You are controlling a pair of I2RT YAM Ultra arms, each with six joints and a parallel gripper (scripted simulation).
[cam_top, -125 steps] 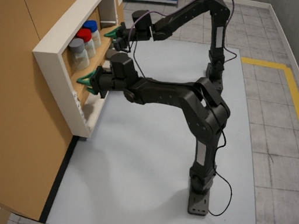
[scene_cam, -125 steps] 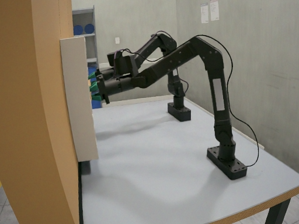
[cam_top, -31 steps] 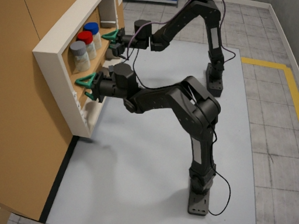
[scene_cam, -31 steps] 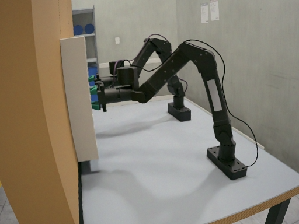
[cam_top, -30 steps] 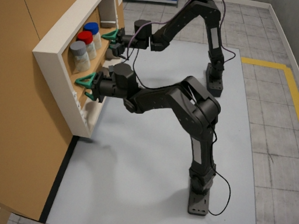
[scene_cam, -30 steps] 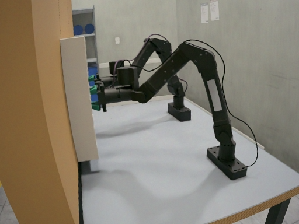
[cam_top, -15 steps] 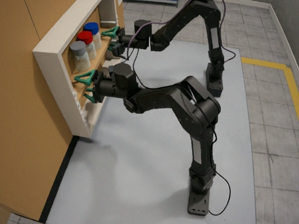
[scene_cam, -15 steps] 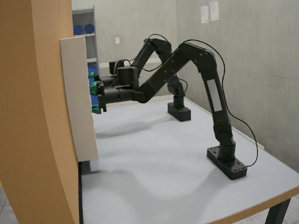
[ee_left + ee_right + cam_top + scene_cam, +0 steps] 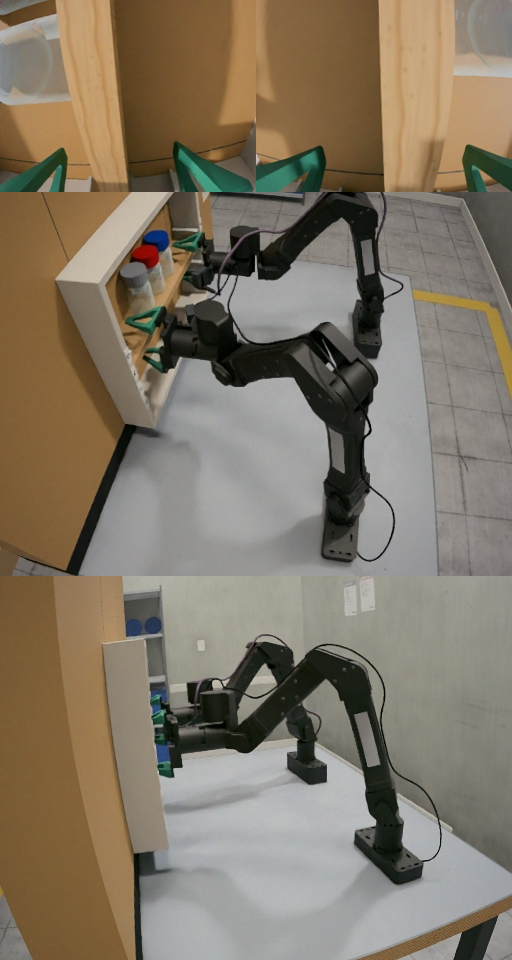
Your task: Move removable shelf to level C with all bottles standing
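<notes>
My right hand is 8 cm to the right of the blue-capped bottle and 6 cm below it. Round my right hand: wooden shelf (1 cm behind, 15 cm to the left, 1 cm above); red-capped bottle (15 cm to the left, 6 cm above); white wall rack (1 cm behind, 15 cm to the left, 2 cm above).
The grey-capped bottle is 8 cm to the right of my left hand, 6 cm above it and 2 cm ahead of it. From my left hand the other things lie so: wooden shelf (15 cm to the right, 2 cm ahead); red-capped bottle (15 cm to the right, 6 cm above, 2 cm ahead); white wall rack (15 cm to the right, 1 cm ahead, 1 cm above).
</notes>
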